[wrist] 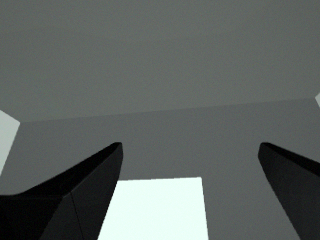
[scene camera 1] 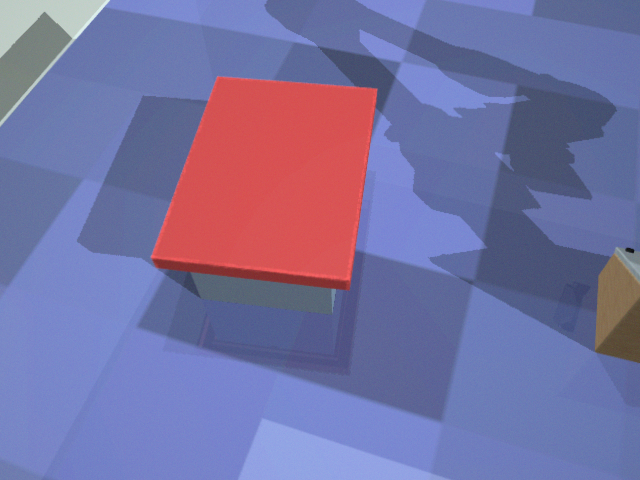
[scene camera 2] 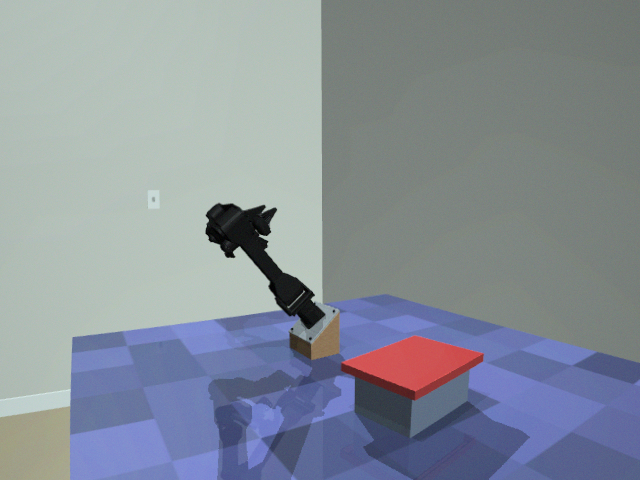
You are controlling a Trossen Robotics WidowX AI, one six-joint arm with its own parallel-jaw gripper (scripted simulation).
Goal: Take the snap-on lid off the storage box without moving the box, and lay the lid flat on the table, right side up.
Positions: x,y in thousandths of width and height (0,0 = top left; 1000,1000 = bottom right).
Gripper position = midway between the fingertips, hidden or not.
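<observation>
My gripper is out of frame in scene camera 1, though I do find it in scene camera 2 (423,432) and in the wrist view (595,623). With a red lid it is the wrist view where it is out of frame. The lid shows in scene camera 1 (426,393), and it is there in scene camera 2 (646,766) too.
</observation>
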